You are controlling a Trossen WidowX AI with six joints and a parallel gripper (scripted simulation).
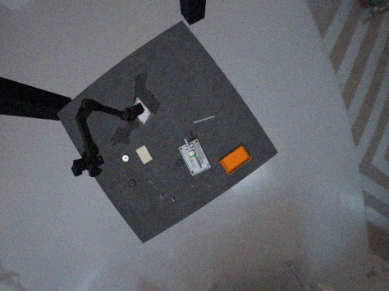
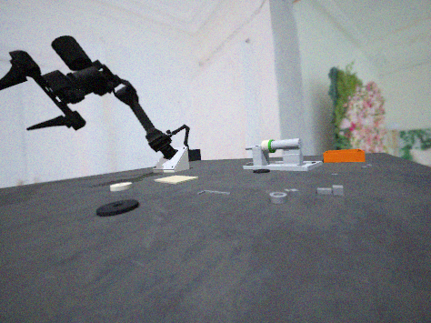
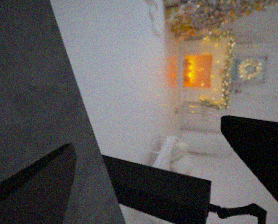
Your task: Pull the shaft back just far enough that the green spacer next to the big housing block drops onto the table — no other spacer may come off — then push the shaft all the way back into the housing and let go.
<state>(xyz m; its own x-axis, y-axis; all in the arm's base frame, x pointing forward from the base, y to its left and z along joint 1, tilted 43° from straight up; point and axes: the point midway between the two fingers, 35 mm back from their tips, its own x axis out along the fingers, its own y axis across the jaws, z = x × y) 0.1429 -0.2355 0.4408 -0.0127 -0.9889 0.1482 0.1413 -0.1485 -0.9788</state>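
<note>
Now: gripper tip 27 cm short of the grey shaft, 65 cm to the right of it and 12 cm above it. Round my gripper tip: black disc: 26 cm ahead, 12 cm to the left, 20 cm below; cream tile: 12 cm ahead, 33 cm to the left, 20 cm below; white ring: 7 cm ahead, 19 cm to the left, 20 cm below.
</note>
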